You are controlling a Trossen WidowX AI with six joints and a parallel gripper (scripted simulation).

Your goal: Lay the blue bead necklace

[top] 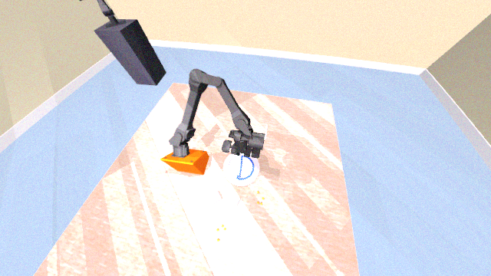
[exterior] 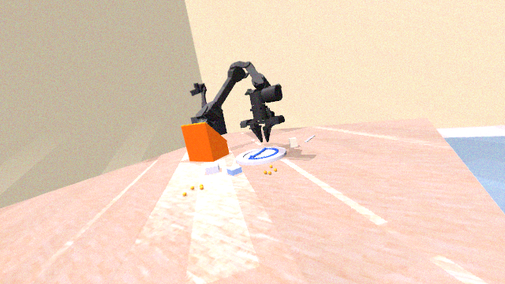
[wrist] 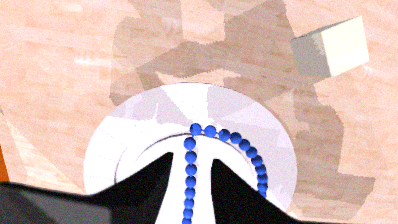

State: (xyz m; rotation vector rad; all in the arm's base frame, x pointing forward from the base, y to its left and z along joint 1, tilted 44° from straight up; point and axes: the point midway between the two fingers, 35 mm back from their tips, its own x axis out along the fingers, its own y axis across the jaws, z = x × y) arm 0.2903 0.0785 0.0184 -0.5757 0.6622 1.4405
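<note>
Right now my gripper tip is 5 cm to the left of the round white bead board and 3 cm above it. The rest, counted from my gripper tip: white stick 20 cm to the left, 13 cm ahead, 4 cm below; then light blue cube 22 cm to the right, 4 cm below; then beige cube 9 cm ahead, 8 cm to the left, 3 cm below.
</note>
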